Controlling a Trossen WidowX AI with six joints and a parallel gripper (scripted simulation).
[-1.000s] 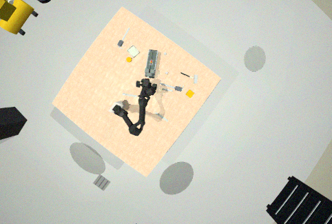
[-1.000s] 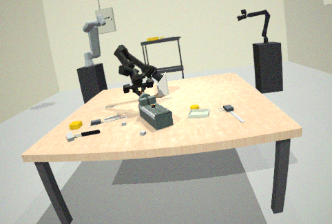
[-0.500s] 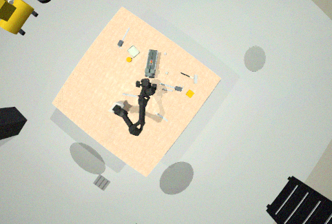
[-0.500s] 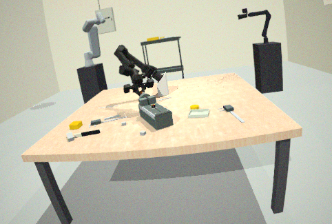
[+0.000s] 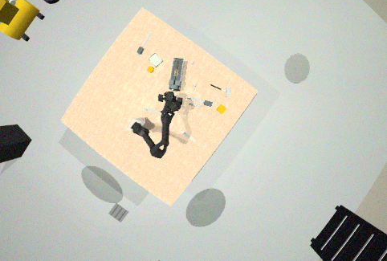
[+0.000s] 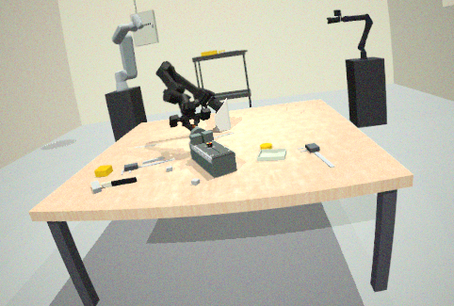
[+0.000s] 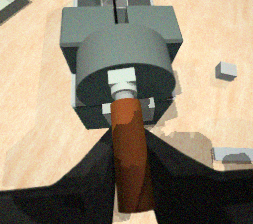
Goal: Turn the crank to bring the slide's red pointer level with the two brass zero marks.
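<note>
Now: gripper tip 10 mm below the crank. From my gripper tip the other things lie so: red pointer (150 mm ahead, 90 mm to the left, 10 mm below); brown crank handle (10 mm behind, 10 mm to the right, 30 mm above); yellow disc (30 mm ahead, 290 mm to the left, 80 mm below).
</note>
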